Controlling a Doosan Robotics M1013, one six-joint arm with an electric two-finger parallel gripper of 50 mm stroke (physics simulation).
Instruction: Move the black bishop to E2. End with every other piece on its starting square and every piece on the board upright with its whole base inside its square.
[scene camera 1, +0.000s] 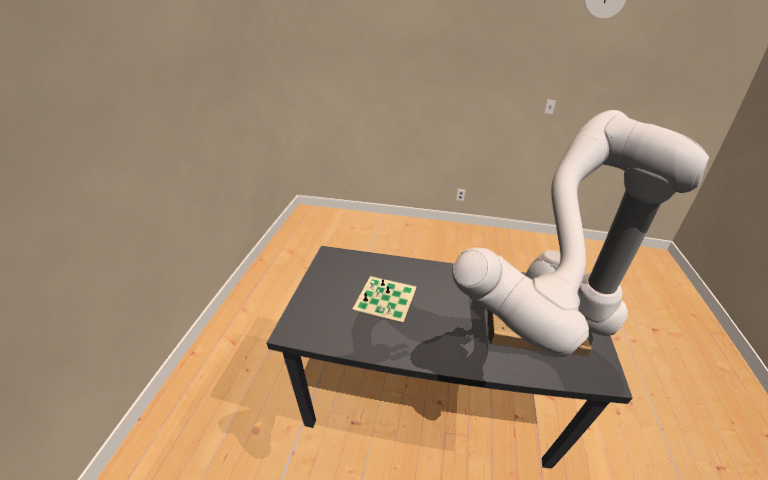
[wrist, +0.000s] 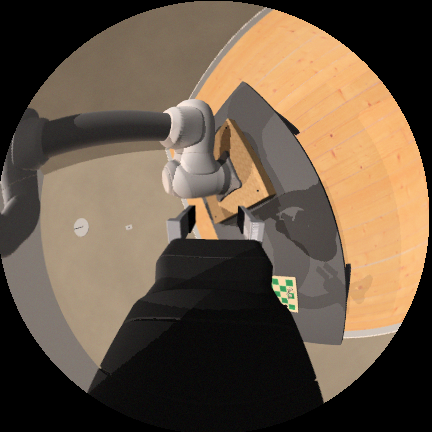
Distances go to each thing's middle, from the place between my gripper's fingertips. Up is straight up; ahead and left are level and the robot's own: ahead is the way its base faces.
Labels:
Right now my hand is 42 cm short of the chessboard (scene camera 1: 400, 296), 27 cm to the left of it and 38 cm above it.

